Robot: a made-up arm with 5 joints.
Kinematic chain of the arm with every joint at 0, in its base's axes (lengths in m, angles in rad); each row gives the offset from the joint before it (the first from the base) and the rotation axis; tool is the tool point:
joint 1: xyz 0 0 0.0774 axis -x
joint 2: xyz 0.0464 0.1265 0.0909 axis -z
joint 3: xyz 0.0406 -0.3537 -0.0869 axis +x
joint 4: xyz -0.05 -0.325 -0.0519 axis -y
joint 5: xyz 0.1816 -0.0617 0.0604 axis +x
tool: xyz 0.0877 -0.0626 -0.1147
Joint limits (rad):
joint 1: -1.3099..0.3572
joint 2: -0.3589..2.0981
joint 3: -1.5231..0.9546
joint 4: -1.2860..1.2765
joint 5: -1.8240..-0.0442
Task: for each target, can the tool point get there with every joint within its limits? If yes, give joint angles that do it. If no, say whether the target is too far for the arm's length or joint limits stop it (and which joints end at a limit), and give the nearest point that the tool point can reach.
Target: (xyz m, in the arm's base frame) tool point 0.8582 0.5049 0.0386
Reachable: no: joint limits stop it (at a limit: joint 1, joint 2, joint 3, joint 5) | nearest point 0.4873 0.3985 -0.2863 | short by 0.504 m
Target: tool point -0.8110 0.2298 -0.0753
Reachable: yes | joints -0.4985 1.8914 0.3358 -0.3744 -1.1687
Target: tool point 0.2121 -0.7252 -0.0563
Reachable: yes | joints -0.5928 0.0869 -0.4604 0.3142 -0.9056
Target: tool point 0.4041 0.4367 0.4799
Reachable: no: joint limits stop it (at a limit: joint 1, joint 2, joint 3, joint 5) | nearest point 0.3009 0.1807 0.5372 | short by 0.282 m
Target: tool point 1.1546 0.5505 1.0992
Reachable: no: too far | nearest point 0.4523 0.0364 0.6048 | short by 1.001 m
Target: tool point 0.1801 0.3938 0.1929
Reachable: no: joint limits stop it (at a limit: joint 1, joint 2, joint 3, joint 4, joint 5) | nearest point -0.0264 0.4130 0.4542 | short by 0.334 m
